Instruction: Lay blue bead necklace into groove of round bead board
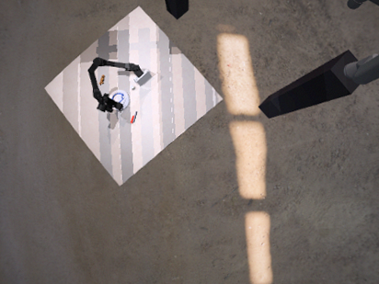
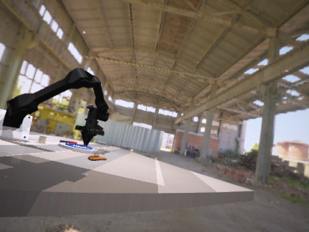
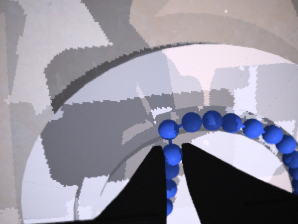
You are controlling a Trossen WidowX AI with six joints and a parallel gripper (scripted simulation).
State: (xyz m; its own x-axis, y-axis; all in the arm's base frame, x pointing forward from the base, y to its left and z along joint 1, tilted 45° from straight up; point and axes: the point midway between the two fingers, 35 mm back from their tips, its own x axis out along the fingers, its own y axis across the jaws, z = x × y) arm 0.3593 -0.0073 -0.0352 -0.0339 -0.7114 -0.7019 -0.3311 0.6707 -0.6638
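My gripper tip is now 4 cm past the round white bead board, 3 cm to the left of it and 1 cm above it. From my gripper tip the other things lie so: small white block: 22 cm behind, 2 cm to the right; then red pen-like object: 3 cm behind, 20 cm to the left, 1 cm below.
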